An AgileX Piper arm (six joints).
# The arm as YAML. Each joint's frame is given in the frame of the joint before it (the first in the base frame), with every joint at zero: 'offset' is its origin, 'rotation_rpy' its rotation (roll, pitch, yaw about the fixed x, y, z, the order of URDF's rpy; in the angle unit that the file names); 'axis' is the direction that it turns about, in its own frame. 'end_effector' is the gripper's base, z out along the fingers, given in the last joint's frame.
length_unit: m
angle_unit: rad
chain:
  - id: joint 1
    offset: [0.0, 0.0, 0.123]
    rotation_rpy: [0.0, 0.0, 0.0]
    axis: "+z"
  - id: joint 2
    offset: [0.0, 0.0, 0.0]
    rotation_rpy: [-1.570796, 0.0, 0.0]
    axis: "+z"
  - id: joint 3
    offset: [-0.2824, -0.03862, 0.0]
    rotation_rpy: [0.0, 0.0, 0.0]
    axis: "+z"
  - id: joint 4
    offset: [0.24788, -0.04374, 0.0]
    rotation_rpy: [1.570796, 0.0, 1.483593]
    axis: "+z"
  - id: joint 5
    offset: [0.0, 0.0, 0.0]
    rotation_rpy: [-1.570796, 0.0, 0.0]
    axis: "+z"
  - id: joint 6
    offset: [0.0, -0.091, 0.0]
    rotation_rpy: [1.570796, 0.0, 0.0]
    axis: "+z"
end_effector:
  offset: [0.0, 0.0, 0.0]
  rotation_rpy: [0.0, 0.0, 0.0]
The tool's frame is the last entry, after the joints.
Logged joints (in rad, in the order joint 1, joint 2, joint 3, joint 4, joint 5, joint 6), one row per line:
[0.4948 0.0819 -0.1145 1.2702 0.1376 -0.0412]
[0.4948 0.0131 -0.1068 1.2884 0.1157 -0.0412]
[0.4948 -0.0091 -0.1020 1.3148 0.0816 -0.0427]
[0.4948 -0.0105 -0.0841 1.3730 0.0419 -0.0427]
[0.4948 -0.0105 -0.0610 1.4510 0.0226 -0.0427]
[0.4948 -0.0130 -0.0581 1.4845 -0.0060 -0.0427]
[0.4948 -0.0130 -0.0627 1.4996 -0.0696 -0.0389]
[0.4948 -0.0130 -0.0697 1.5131 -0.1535 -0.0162]
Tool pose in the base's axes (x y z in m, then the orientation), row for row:
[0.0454 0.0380 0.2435 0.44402 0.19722 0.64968 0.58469]
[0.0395 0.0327 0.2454 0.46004 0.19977 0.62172 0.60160]
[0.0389 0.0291 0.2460 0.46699 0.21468 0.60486 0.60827]
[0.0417 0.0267 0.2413 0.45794 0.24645 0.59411 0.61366]
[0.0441 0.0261 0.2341 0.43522 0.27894 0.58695 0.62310]
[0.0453 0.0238 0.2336 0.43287 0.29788 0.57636 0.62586]
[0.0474 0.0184 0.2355 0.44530 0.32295 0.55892 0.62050]
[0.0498 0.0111 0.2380 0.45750 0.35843 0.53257 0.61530]
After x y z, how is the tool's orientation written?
As a quaternion, w x y z.
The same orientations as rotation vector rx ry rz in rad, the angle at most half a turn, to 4 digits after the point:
[0.4890 1.6107 1.4496]
[0.4917 1.5303 1.4808]
[0.5268 1.4842 1.4926]
[0.6072 1.4637 1.5119]
[0.6943 1.4610 1.5510]
[0.7423 1.4362 1.5595]
[0.8002 1.3849 1.5375]
[0.8833 1.3124 1.5162]

